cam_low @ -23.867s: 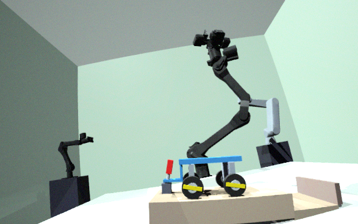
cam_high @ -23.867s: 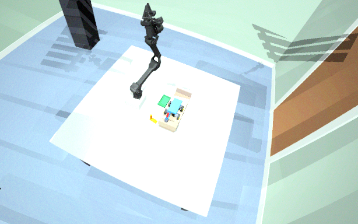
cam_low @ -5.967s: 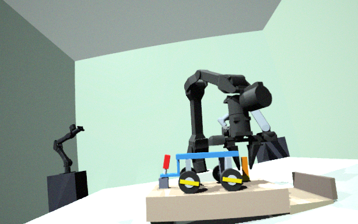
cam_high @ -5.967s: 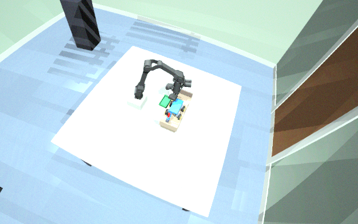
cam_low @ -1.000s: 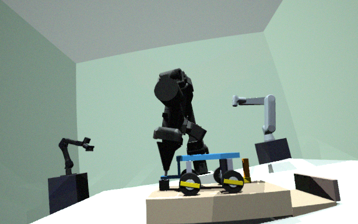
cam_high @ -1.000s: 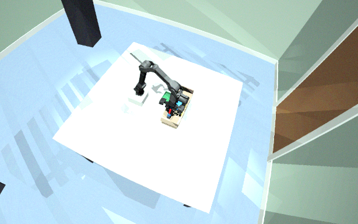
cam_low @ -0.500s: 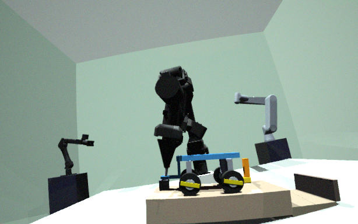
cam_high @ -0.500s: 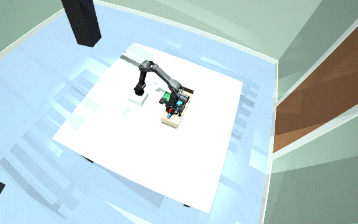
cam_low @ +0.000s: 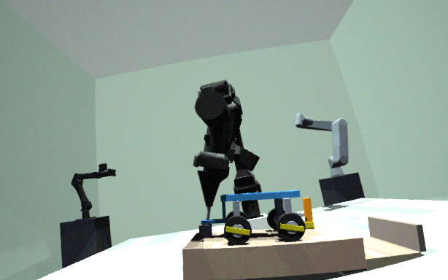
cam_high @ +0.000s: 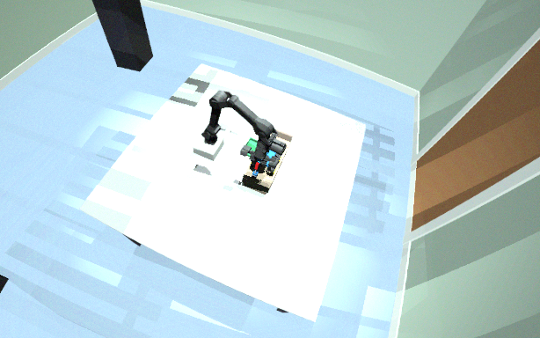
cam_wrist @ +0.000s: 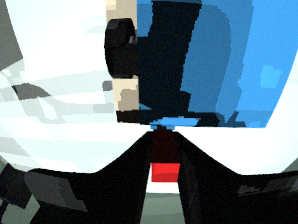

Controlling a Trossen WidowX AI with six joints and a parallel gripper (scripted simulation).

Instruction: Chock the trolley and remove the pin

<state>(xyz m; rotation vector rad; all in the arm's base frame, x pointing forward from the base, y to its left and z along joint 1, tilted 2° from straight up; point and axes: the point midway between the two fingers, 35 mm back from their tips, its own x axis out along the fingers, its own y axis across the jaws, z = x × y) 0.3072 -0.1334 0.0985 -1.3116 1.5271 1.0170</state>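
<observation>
My gripper tip is now 19 cm to the right of the yellow chock, 6 cm above it and 1 cm past it. From my gripper tip the other things lie so: red-headed stop pin right at my gripper tip; then trolley 9 cm to the left, 3 cm below, 3 cm ahead; then dark end wall 35 cm to the left, 12 cm below, 6 cm ahead.
</observation>
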